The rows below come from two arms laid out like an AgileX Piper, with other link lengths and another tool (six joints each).
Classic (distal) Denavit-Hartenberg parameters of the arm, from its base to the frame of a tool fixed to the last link. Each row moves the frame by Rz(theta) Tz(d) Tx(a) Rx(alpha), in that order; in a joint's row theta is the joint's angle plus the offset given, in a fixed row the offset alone. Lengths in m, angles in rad.
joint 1: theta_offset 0  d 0.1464  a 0  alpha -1.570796
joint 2: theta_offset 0.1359  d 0  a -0.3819  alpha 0
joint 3: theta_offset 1.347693  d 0  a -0.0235  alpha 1.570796
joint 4: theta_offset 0  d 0.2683  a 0  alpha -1.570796
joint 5: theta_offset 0  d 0  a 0  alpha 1.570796
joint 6: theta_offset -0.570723  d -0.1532  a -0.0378  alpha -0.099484
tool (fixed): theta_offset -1.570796  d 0.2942  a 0  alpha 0
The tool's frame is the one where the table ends.
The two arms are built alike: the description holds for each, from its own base.
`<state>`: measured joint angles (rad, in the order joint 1, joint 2, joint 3, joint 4, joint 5, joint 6); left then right.
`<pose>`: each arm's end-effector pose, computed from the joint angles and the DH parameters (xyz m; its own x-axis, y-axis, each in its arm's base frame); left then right.
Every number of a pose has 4 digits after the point.
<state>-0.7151 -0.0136 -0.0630 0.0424 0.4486 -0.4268 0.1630 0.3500 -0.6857 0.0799 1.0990 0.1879</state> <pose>0.0438 0.0286 0.2189 -0.1211 -0.6489 0.7512 -0.6475 -0.5220 -0.5552 0.0114 0.0527 0.3911 0.4862 -0.8590 0.1604 -0.5063 -0.4265 -0.7495</pose>
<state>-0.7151 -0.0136 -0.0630 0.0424 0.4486 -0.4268 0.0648 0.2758 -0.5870 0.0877 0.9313 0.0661</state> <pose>0.0438 0.0286 0.2189 -0.1211 -0.6489 0.7512 -0.6475 -0.5220 -0.5552 0.0129 0.0535 0.3743 0.4165 -0.8607 0.2929 -0.3999 -0.4627 -0.7912</pose>
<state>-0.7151 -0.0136 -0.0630 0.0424 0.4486 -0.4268 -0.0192 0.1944 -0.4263 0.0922 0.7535 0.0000</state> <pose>0.0438 0.0286 0.2189 -0.1211 -0.6489 0.7512 -0.6475 -0.5220 -0.5552 0.0190 0.0522 0.3368 0.3243 -0.8700 0.3713 -0.3486 -0.4748 -0.8081</pose>
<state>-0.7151 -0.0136 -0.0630 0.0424 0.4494 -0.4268 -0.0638 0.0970 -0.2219 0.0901 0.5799 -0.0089</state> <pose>0.0437 0.0286 0.2188 -0.1206 -0.6493 0.7509 -0.6478 -0.5217 -0.5551 0.0239 0.0493 0.2826 0.2490 -0.8829 0.3980 -0.3212 -0.4630 -0.8261</pose>
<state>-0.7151 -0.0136 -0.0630 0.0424 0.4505 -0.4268 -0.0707 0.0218 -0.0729 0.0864 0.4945 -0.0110</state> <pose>0.0437 0.0287 0.2186 -0.1200 -0.6498 0.7506 -0.6483 -0.5213 -0.5549 0.0244 0.0479 0.2366 0.2320 -0.8843 0.4051 -0.3187 -0.4626 -0.8273</pose>
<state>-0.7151 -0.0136 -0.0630 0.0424 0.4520 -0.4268 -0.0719 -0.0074 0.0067 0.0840 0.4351 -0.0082</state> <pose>0.0437 0.0287 0.2184 -0.1191 -0.6506 0.7501 -0.6489 -0.5208 -0.5547 0.0261 0.0470 0.2135 0.2218 -0.8861 0.4069 -0.3149 -0.4601 -0.8302</pose>
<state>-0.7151 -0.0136 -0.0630 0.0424 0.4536 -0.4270 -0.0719 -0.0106 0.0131 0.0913 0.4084 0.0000</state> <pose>0.0436 0.0288 0.2182 -0.1180 -0.6512 0.7496 -0.6496 -0.5204 -0.5543 0.0269 0.0467 0.2153 0.2082 -0.8925 0.4001 -0.2967 -0.4474 -0.8437</pose>
